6 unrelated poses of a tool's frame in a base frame.
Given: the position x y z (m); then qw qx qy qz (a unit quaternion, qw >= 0).
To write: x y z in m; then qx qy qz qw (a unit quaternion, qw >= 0). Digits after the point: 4 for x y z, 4 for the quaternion.
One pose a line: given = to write
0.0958 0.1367 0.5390 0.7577 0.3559 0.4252 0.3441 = 0.0958 0.1367 0.5390 0.3559 0.4252 0.3441 0.7577
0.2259 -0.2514 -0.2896 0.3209 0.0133 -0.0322 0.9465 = 0.2259 -0.2514 -0.2896 0.0133 -0.0322 0.9465 0.3209
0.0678 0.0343 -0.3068 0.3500 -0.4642 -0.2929 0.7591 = 0.0678 0.0343 -0.3068 -0.4642 -0.2929 0.7591 0.3500
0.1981 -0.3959 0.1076 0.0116 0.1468 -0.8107 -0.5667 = 0.1981 -0.3959 0.1076 0.1468 -0.8107 -0.5667 0.0116
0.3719 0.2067 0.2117 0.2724 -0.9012 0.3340 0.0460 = 0.3719 0.2067 0.2117 -0.9012 0.3340 0.0460 0.2724
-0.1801 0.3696 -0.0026 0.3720 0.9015 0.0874 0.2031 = -0.1801 0.3696 -0.0026 0.9015 0.0874 0.2031 0.3720
